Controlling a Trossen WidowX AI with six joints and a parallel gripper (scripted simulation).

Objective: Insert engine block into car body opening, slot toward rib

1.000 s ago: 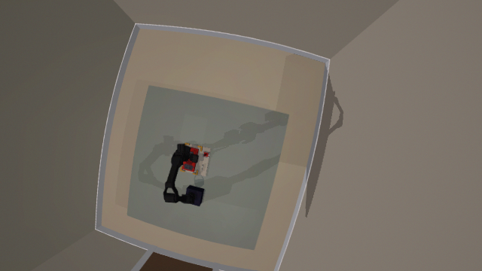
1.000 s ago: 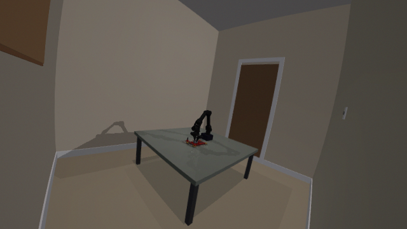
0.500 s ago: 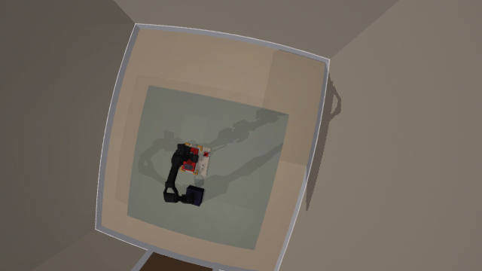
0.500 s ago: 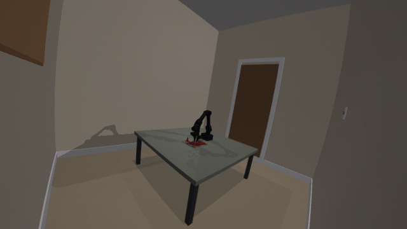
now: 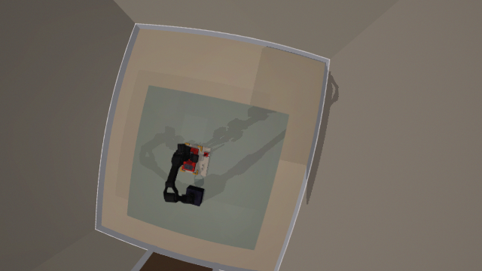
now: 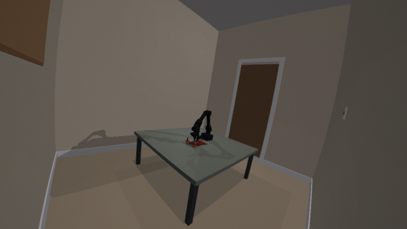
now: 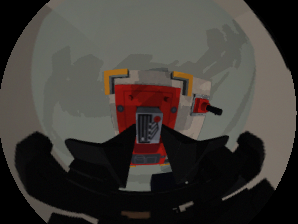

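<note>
The grey engine block lies 10 mm below my gripper tip.
</note>
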